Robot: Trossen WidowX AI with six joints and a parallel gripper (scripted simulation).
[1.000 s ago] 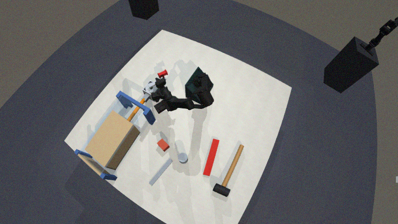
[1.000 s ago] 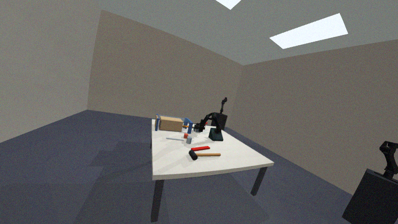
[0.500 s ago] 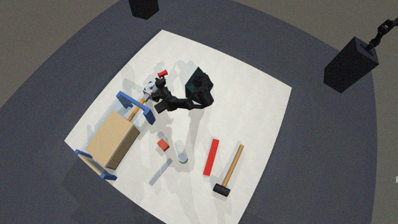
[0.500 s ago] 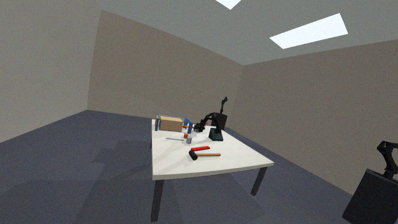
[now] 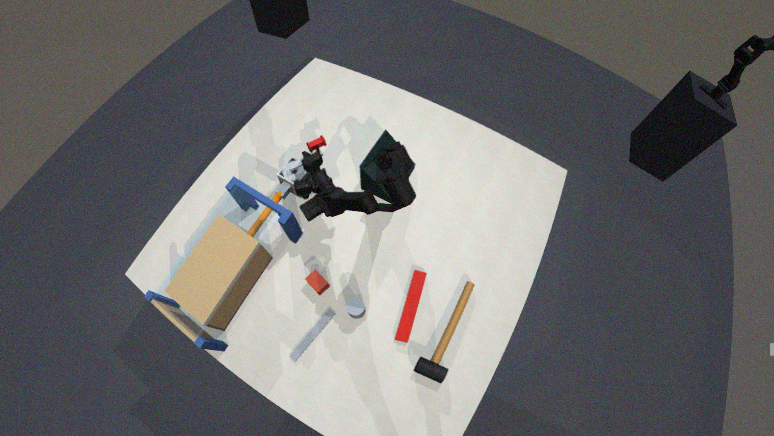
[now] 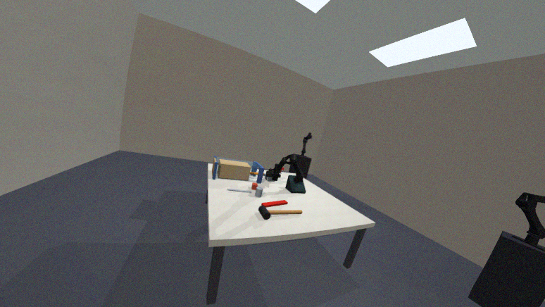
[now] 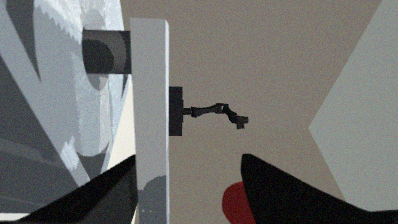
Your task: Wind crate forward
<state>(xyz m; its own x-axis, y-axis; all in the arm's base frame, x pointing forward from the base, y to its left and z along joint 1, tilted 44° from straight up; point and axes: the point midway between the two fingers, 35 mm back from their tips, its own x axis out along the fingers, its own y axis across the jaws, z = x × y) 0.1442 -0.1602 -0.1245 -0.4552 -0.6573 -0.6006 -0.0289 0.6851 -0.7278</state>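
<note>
Now: the winch handle 10 mm behind my gripper tip, 10 mm to the left of it and 10 mm below it. From my gripper tip the other things lie so: grey winch (30 mm ahead, 30 mm to the right, 100 mm below); blue frame post (210 mm ahead, 20 mm to the right, 20 mm below); red knob (40 mm behind, 30 mm to the left, 20 mm above).
</note>
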